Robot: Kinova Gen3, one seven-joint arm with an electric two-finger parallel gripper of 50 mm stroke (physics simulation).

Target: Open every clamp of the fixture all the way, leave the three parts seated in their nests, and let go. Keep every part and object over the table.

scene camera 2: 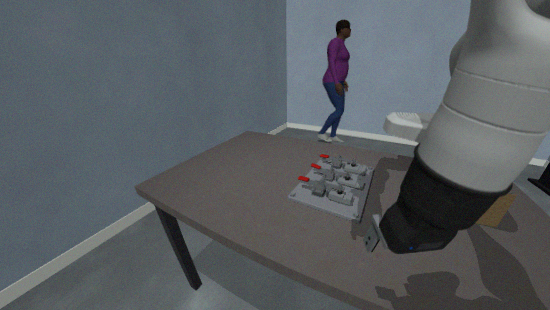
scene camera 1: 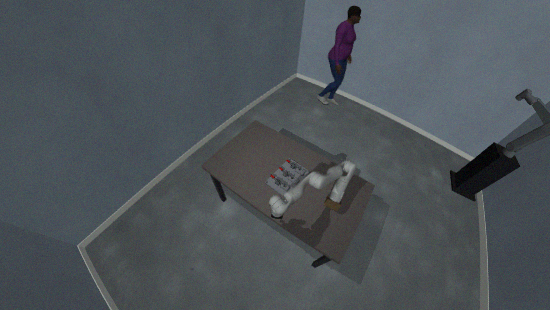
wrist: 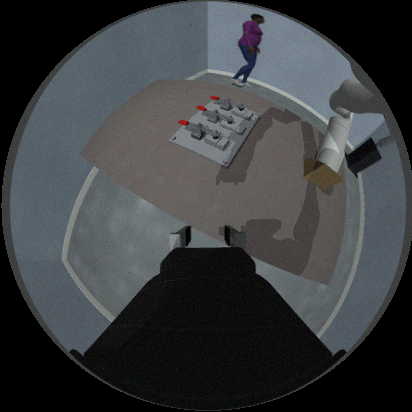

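Where they show: gripper, between the fingertips: [scene camera 2: 384, 244] [wrist: 207, 232]; arm's base, origin of its link: [scene camera 1: 333, 199] [wrist: 324, 166].
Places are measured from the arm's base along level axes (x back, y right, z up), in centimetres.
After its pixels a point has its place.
Note:
The fixture is a grey plate [scene camera 1: 272, 186] @[z -5.7, x -49.9, y -11.9 cm] [scene camera 2: 325, 206] @[z -5.6, x -44.6, y -12.5 cm] [wrist: 200, 150] @[z -5.6, x -44.1, y -12.7 cm] on the table, with three toggle clamps in a row. Their red handles show: the near one [scene camera 1: 272, 176] @[z -0.9, x -53.5, y -6.0 cm] [scene camera 2: 303, 178] @[z -1.0, x -53.5, y -6.3 cm] [wrist: 183, 122] @[z -1.0, x -52.9, y -6.4 cm], the middle one [scene camera 1: 280, 169] @[z -1.7, x -51.6, y 4.3 cm] [scene camera 2: 316, 166] @[z -1.4, x -51.3, y 4.4 cm] [wrist: 201, 108] @[z -1.5, x -51.0, y 4.4 cm] and the far one [scene camera 1: 288, 161] @[z -1.6, x -49.7, y 15.6 cm] [scene camera 2: 324, 156] @[z -1.8, x -50.0, y 15.3 cm] [wrist: 214, 98] @[z -2.0, x -49.7, y 15.1 cm]. All three handles lie low, pointing outward, and the clamp arms reach over light grey parts in their nests; the near part [scene camera 2: 341, 198] @[z -3.5, x -40.3, y -9.7 cm] [wrist: 217, 143] @[z -3.4, x -39.5, y -9.6 cm] shows best. My gripper [wrist: 207, 232] @[z 8.2, x -32.5, y -35.5 cm] is open and empty, apart from the fixture, above the table near its front edge.
The brown table [scene camera 1: 250, 150] @[z -7.2, x -88.7, y 11.7 cm] [scene camera 2: 225, 175] @[z -7.1, x -86.9, y -6.1 cm] [wrist: 140, 125] @[z -7.1, x -77.5, y -5.4 cm] has its front edge beneath my gripper. My arm's base stands on a wooden block [scene camera 1: 332, 203] @[z 1.5, x 0.0, y -4.6 cm] [scene camera 2: 496, 211] @[z -1.7, x 4.0, y -4.5 cm] [wrist: 323, 175] @[z -0.3, x -0.7, y -4.6 cm] at the right. A person [scene camera 1: 342, 47] [scene camera 2: 336, 62] [wrist: 250, 37] stands beyond the table. A black pedestal [scene camera 1: 485, 171] [wrist: 364, 156] with another arm stands further right.

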